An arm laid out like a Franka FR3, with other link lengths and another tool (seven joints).
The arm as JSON. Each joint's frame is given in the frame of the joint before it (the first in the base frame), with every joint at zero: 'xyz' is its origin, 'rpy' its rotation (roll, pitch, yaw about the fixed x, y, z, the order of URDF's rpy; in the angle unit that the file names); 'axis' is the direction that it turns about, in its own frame. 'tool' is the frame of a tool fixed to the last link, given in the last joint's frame.
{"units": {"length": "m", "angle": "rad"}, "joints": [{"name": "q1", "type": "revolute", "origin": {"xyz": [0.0, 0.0, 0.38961], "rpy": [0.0, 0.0, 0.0]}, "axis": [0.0, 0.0, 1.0]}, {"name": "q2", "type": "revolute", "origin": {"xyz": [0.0, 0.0, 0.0], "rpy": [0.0, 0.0, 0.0]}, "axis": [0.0, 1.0, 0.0]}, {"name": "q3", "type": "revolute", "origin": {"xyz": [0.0, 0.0, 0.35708], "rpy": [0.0, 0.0, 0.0]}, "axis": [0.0, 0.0, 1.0]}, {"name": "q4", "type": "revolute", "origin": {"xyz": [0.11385, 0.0, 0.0], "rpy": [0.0, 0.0, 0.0]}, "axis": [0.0, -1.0, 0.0]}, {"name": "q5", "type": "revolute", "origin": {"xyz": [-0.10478, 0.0, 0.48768], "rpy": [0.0, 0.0, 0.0]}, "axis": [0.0, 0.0, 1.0]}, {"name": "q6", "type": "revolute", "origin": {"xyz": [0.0, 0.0, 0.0], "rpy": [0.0, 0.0, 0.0]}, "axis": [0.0, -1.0, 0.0]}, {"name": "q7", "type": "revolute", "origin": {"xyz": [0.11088, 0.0, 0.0], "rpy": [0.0, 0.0, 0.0]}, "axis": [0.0, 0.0, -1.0]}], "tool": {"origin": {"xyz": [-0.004, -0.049, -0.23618], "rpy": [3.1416, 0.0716, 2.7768]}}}
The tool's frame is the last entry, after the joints.
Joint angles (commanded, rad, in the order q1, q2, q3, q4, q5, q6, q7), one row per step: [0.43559 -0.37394 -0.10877 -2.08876 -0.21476 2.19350 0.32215]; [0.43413 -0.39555 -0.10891 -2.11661 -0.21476 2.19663 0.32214]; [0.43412 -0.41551 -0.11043 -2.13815 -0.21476 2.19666 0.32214]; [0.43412 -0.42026 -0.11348 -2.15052 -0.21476 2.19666 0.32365]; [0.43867 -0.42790 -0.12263 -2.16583 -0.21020 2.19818 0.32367]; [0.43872 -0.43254 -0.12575 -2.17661 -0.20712 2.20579 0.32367]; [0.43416 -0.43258 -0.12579 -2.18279 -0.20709 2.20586 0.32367]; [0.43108 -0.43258 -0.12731 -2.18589 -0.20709 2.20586 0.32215]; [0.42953 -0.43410 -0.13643 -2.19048 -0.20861 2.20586 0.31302]
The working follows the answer.
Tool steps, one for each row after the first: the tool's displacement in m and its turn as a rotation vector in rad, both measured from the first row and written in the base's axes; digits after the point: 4 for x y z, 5 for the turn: [-0.0077 -0.0034 -0.0046 0.00113 0.00383 0.00009]; [-0.0146 -0.0068 -0.0067 0.00304 0.00628 -0.00038]; [-0.0169 -0.0095 -0.0124 0.00286 0.01421 -0.00395]; [-0.0198 -0.0129 -0.0186 0.00936 0.02344 -0.00749]; [-0.0208 -0.0145 -0.0221 0.01461 0.02397 -0.00902]; [-0.0212 -0.0175 -0.0263 0.01276 0.02970 -0.01335]; [-0.0210 -0.0205 -0.0285 0.01171 0.03284 -0.01633]; [-0.0200 -0.0279 -0.0310 0.00888 0.03672 -0.01755]
Tool pose at each row, in the base's axes (x y z in m, rotation vector in rad; rounded; the steps above come from the unrounded poses): [0.6562 0.1394 0.6381 0.36580 2.54813 0.10805]; [0.6485 0.1360 0.6335 0.36667 2.55196 0.10893]; [0.6416 0.1327 0.6314 0.36835 2.55435 0.11081]; [0.6394 0.1300 0.6257 0.37396 2.56140 0.10799]; [0.6364 0.1265 0.6194 0.38233 2.56996 0.11355]; [0.6354 0.1249 0.6159 0.38641 2.57030 0.11963]; [0.6351 0.1219 0.6117 0.39207 2.57496 0.11473]; [0.6352 0.1189 0.6095 0.39593 2.57737 0.11175]; [0.6362 0.1115 0.6070 0.39695 2.58084 0.10702]

